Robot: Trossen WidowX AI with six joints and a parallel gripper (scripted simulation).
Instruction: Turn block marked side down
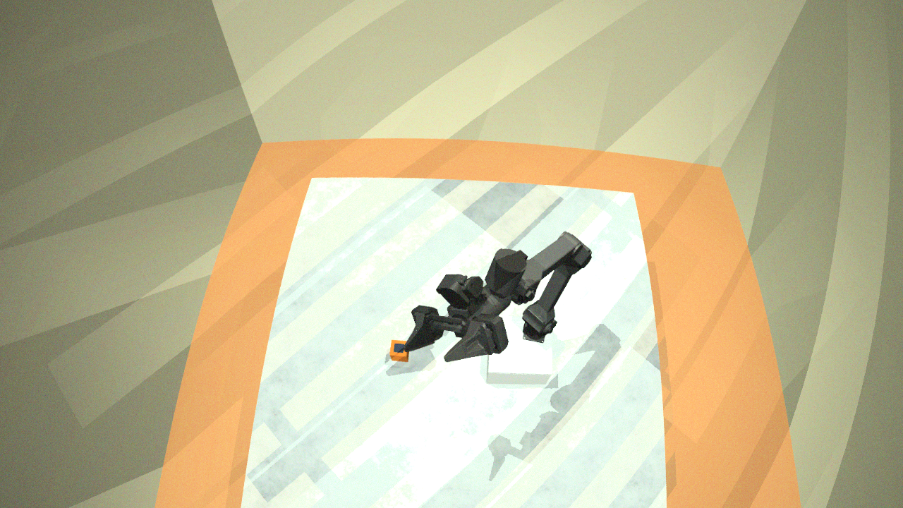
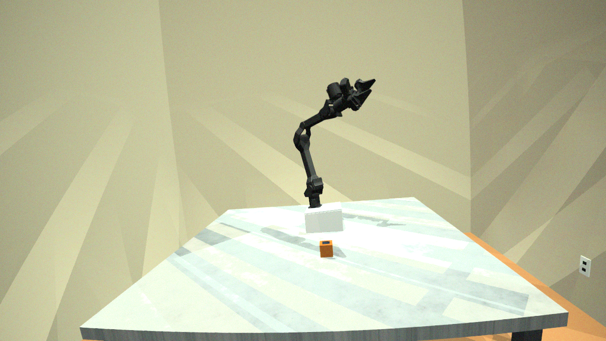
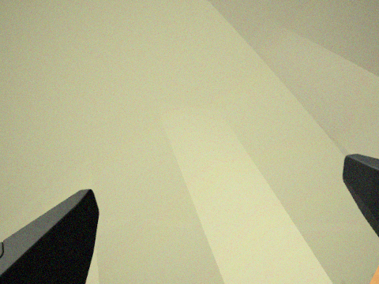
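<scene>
Now: the orange block 18 cm ahead of my gripper tip, 22 cm to the right of it and 62 cm below it.
</scene>
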